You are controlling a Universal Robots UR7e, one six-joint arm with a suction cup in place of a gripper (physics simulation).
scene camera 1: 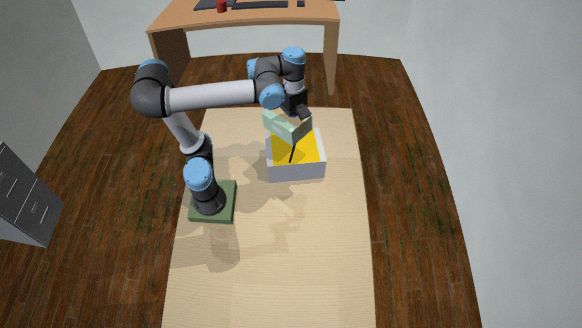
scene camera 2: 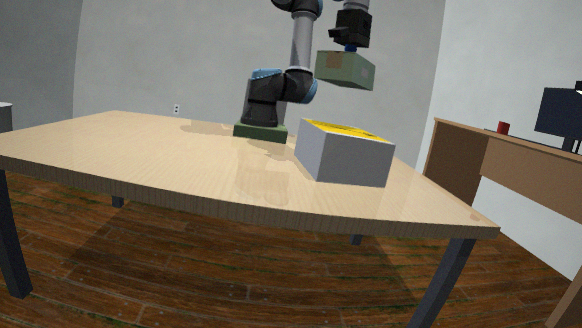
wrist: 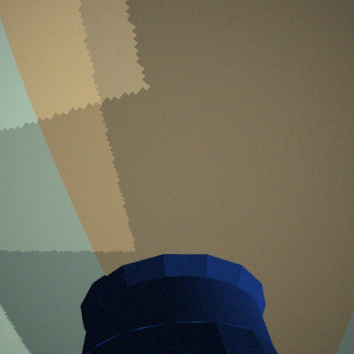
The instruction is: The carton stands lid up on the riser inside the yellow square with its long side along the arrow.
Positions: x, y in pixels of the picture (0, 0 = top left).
Labels:
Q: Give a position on the suction cup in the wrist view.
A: At 169, 296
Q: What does the suction cup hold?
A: A carton.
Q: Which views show the carton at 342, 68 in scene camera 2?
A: Scene camera 1, scene camera 2 and the wrist view: all of them.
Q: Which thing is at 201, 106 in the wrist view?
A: A carton.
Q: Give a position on a carton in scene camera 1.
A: At 290, 129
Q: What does the riser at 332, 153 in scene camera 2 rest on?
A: The table.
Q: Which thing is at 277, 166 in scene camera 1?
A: A riser.

